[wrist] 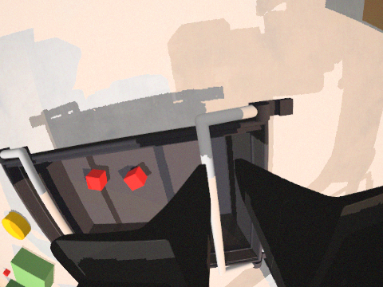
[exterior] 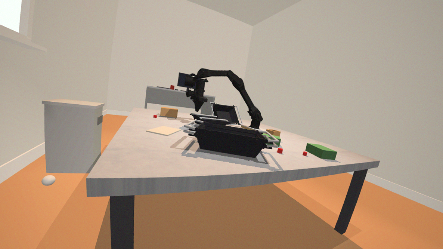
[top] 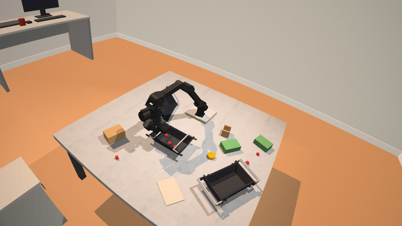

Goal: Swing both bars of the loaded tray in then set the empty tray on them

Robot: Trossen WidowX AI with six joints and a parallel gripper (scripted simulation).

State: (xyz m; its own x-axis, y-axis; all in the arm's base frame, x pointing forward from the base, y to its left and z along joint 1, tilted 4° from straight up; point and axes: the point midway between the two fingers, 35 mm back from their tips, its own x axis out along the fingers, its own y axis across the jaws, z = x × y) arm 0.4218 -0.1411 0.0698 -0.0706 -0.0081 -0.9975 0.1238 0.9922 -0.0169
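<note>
The black tray is 32 cm behind my gripper tip, 9 cm to the right of it and 1 cm below it. Round my gripper tip: red block: 9 cm to the left, 7 cm below, 3 cm behind; cream sheet: 27 cm ahead, 26 cm to the left, 8 cm below; brown box: 25 cm to the right, 11 cm ahead, 5 cm below.
</note>
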